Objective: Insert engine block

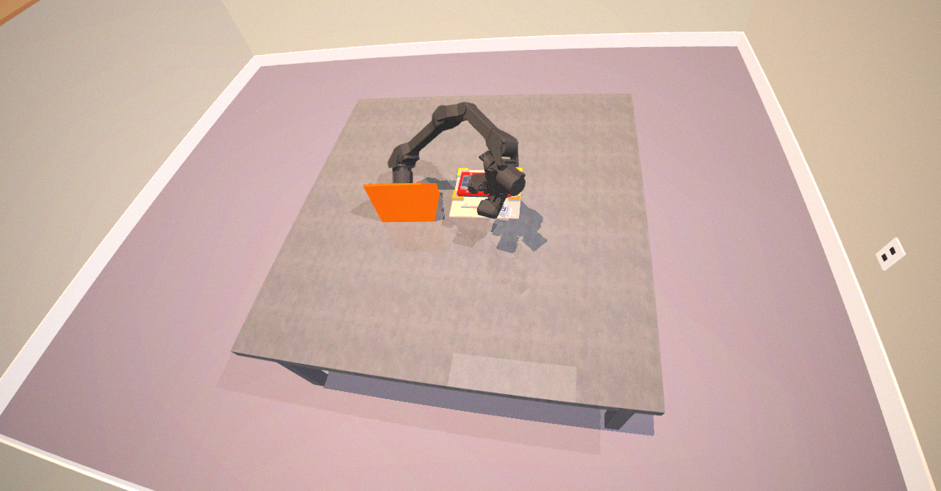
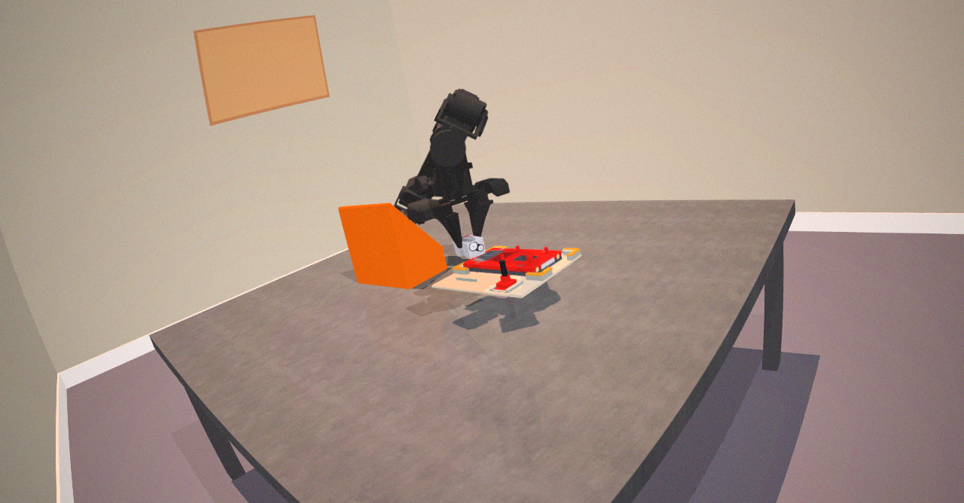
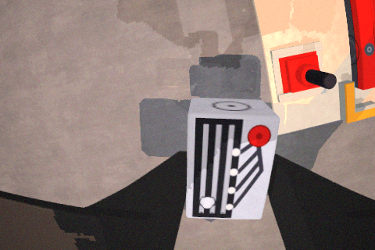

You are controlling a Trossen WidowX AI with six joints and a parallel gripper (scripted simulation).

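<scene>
Right now my gripper tip is 80 mm past the pale plate, 180 mm to the right of it and 110 mm above it. The rest, counted from my gripper tip: engine block 10 mm below.
</scene>
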